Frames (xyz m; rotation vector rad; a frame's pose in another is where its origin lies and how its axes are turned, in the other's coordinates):
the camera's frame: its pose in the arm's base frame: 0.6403 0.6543 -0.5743 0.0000 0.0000 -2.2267
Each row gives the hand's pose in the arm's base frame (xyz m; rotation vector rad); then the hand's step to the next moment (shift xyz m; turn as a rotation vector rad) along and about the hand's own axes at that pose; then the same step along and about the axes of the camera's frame.
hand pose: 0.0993 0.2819 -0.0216 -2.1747 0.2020 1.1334
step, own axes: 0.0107 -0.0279 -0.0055 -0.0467 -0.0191 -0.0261
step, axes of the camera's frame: -0.0289 0.0054 0.0076 0.0091 0.0032 0.0560
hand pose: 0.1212 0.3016 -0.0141 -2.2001 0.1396 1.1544
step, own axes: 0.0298 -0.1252 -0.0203 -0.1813 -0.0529 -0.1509
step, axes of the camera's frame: -0.1215 0.0060 0.0468 0.0552 0.0617 0.2271
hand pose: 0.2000 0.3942 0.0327 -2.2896 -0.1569 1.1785
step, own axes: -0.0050 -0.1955 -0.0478 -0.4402 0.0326 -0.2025
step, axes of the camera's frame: -0.1508 -0.0373 0.1281 0.2786 0.0704 0.3915
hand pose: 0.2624 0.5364 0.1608 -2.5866 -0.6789 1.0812
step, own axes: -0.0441 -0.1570 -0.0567 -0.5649 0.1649 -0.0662
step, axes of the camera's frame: -0.0643 -0.0954 0.1287 0.4940 0.0688 0.3192
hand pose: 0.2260 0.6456 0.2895 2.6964 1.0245 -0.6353
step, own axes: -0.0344 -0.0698 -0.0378 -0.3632 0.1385 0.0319
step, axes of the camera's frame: 0.0003 -0.0722 0.0477 0.3571 0.0715 0.1397
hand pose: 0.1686 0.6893 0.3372 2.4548 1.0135 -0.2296
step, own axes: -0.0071 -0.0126 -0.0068 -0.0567 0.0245 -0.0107
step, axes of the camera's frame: 0.0033 -0.0152 0.0037 0.0501 0.0089 0.0366
